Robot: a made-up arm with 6 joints.
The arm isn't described. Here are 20 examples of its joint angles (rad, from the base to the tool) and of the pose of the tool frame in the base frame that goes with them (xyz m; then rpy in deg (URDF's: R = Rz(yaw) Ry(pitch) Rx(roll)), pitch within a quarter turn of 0, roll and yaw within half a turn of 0).
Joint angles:
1: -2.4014 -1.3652 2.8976 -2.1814 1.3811 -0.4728
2: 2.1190 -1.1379 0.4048 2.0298 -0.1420 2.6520
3: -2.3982 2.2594 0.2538 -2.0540 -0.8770 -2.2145
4: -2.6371 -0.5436 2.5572 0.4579 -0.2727 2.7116
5: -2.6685 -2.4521 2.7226 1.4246 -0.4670 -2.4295
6: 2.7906 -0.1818 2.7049 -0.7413 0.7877 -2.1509
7: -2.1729 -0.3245 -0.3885 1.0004 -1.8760 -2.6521
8: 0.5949 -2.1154 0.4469 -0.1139 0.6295 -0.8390
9: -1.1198 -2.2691 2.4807 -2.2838 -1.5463 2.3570
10: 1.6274 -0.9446 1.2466 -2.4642 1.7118 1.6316
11: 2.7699 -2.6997 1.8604 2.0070 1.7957 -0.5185
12: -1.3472 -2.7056 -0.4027 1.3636 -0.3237 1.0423
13: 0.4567 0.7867 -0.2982 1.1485 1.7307 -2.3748
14: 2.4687 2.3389 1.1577 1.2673 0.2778 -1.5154
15: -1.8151 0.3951 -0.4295 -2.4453 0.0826 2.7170
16: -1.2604 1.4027 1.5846 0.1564 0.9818 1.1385
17: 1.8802 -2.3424 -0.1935 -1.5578 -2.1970 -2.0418
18: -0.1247 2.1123 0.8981 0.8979 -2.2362 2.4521
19: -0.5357 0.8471 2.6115 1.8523 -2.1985 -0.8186
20: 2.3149 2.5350 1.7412 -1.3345 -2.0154 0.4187
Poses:
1: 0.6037 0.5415 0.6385 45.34 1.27 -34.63
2: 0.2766 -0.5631 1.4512 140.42 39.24 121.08
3: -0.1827 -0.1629 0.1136 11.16 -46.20 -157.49
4: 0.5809 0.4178 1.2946 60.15 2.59 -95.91
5: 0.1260 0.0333 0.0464 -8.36 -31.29 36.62
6: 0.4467 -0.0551 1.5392 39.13 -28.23 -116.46
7: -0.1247 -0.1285 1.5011 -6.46 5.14 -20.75
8: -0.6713 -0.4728 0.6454 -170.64 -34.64 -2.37
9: -0.1690 0.5219 0.0510 16.06 25.82 -151.58
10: -0.0194 -0.6659 1.5342 -76.44 66.71 -149.47
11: 0.2199 -0.1042 -0.1055 34.12 33.03 143.22
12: -0.1063 0.5607 0.4699 76.82 36.94 18.24
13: 0.6387 0.3314 1.0233 -76.16 66.47 -102.59
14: -0.5684 0.4269 0.1044 -22.18 -20.24 34.31
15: -0.0276 -0.4243 1.1014 5.54 -46.60 149.16
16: 0.2685 -0.9401 1.0467 132.90 16.15 121.95
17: 0.1792 -0.5424 0.7524 -31.04 17.78 11.31
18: 0.7865 -0.0877 0.2057 27.68 51.77 89.04
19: 0.3200 -0.1087 1.6272 -20.50 3.74 79.05
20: -0.3973 0.5031 0.0411 -74.75 55.92 50.62
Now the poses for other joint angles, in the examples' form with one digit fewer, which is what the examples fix.
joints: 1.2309 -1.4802 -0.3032 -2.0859 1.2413 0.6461
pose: -0.169 -0.371 1.215 -89.6 49.4 164.9
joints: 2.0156 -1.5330 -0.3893 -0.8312 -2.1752 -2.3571
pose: 0.228 -0.322 1.187 -87.7 -15.6 -43.5
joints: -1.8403 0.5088 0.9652 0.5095 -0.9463 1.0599
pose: -0.184 -0.541 1.592 150.9 -70.4 32.9
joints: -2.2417 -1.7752 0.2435 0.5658 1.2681 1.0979
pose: 0.493 0.694 1.015 -56.8 44.3 -165.1
